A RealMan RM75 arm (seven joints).
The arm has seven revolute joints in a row. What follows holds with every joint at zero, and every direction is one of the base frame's. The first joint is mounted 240.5 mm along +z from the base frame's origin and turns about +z. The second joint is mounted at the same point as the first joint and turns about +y. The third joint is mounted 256 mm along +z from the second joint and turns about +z. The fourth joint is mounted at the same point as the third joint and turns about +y. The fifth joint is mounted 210 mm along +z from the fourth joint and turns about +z. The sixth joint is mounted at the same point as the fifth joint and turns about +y. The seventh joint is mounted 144 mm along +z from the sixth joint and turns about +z. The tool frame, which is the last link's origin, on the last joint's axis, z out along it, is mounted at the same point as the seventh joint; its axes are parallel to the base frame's.
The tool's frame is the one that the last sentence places.
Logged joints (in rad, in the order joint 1, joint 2, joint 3, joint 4, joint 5, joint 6, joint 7), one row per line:
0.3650 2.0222 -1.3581 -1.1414 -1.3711 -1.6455 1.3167
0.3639 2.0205 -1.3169 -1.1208 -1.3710 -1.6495 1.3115
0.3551 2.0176 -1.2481 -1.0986 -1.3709 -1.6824 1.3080
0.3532 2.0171 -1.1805 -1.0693 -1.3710 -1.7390 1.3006
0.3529 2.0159 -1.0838 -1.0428 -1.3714 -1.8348 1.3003
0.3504 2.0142 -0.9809 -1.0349 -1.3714 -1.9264 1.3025
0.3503 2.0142 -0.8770 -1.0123 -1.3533 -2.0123 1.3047
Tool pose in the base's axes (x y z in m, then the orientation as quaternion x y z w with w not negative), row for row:
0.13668 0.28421 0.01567 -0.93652 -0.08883 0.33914 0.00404
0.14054 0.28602 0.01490 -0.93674 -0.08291 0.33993 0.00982
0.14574 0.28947 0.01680 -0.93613 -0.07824 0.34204 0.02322
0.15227 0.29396 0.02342 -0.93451 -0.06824 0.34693 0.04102
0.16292 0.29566 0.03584 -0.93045 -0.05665 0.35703 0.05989
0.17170 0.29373 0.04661 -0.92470 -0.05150 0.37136 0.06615
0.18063 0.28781 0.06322 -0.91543 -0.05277 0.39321 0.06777
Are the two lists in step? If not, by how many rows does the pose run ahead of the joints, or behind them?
The pose runs 2 rows behind the joints: the pose in row i belongs to the joints in row i - 2.
